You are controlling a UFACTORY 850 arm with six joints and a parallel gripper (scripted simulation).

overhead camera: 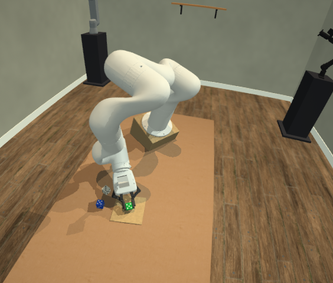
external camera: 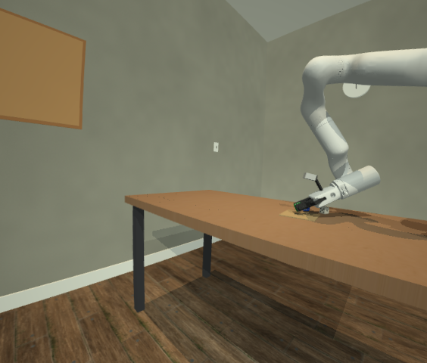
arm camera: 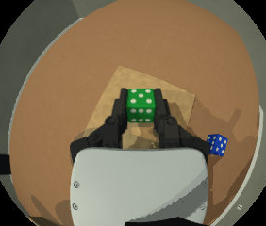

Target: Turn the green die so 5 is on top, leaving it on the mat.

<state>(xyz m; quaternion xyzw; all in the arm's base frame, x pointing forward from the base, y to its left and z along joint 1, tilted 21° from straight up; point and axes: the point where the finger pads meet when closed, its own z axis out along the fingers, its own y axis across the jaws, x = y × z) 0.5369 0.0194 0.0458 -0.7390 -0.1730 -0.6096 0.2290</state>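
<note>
The green die lies 1 cm below my hand. The rest, counted from my hand: blue die: 2 cm ahead, 13 cm to the right, 3 cm below; tan mat: 4 cm below; white die: 6 cm behind, 14 cm to the right, 3 cm below.
</note>
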